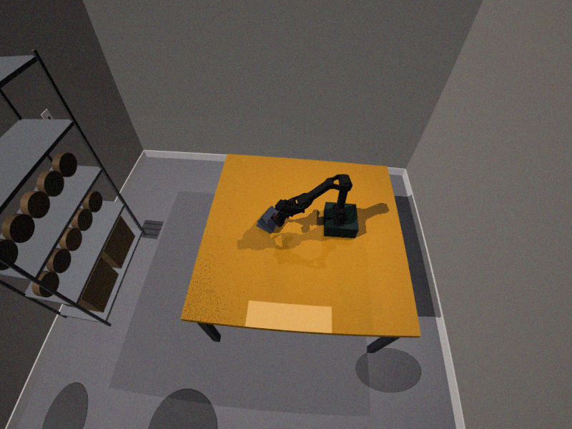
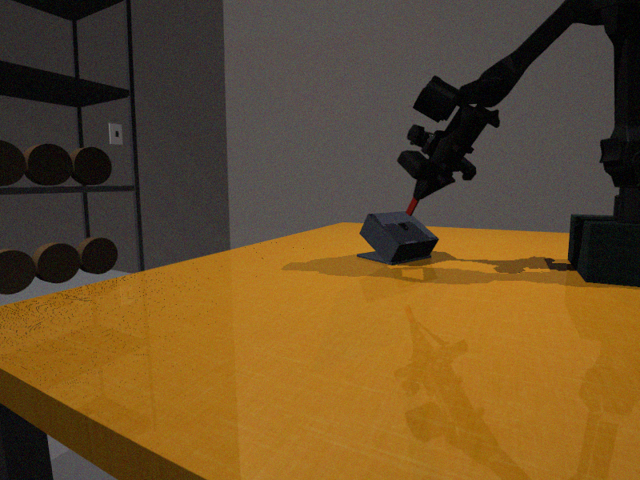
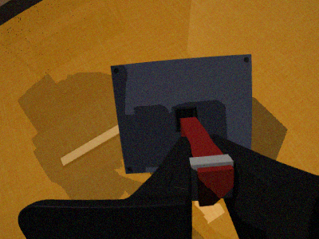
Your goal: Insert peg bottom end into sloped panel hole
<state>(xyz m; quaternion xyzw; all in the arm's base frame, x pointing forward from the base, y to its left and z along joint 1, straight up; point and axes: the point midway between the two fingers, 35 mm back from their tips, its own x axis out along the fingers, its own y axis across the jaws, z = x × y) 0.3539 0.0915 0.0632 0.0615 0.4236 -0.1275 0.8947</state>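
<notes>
The sloped panel is 5 cm ahead of my gripper tip, 1 cm to the right of it and 9 cm below it. Round my gripper tip: red peg 1 cm behind, 1 cm above.
</notes>
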